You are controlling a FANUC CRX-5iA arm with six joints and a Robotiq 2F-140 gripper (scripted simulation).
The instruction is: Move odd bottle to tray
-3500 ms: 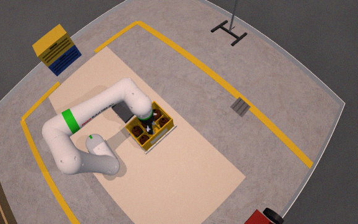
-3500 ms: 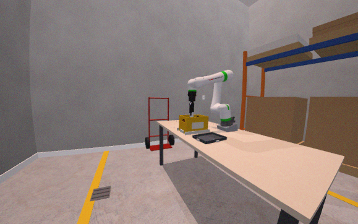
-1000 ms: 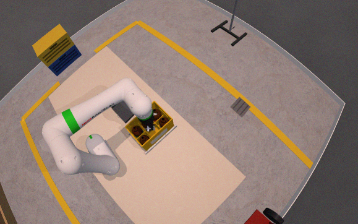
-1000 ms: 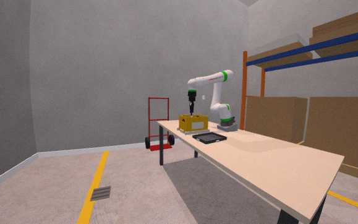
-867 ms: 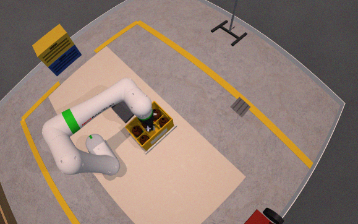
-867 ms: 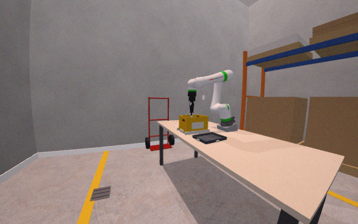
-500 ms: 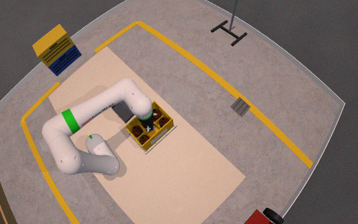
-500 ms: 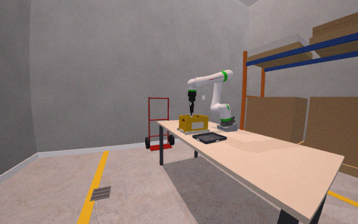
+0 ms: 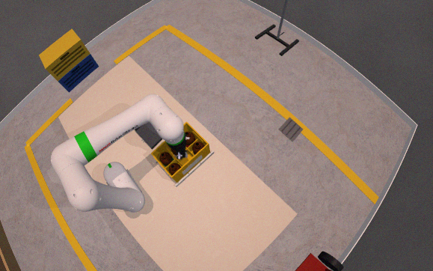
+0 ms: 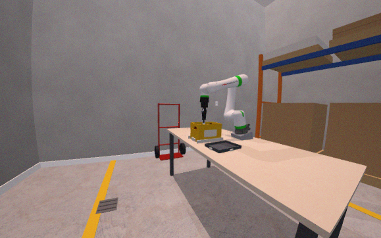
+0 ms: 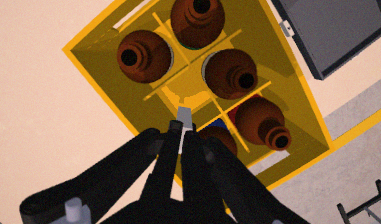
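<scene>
Now: hand 10 mm short of the yellow crate, 40 mm to the right of it and 90 mm above it. Also, from my hand: dark tray: 40 mm ahead, 330 mm to the left, 160 mm below; then brown bottle: 10 mm ahead, 80 mm to the left, 80 mm below.
</scene>
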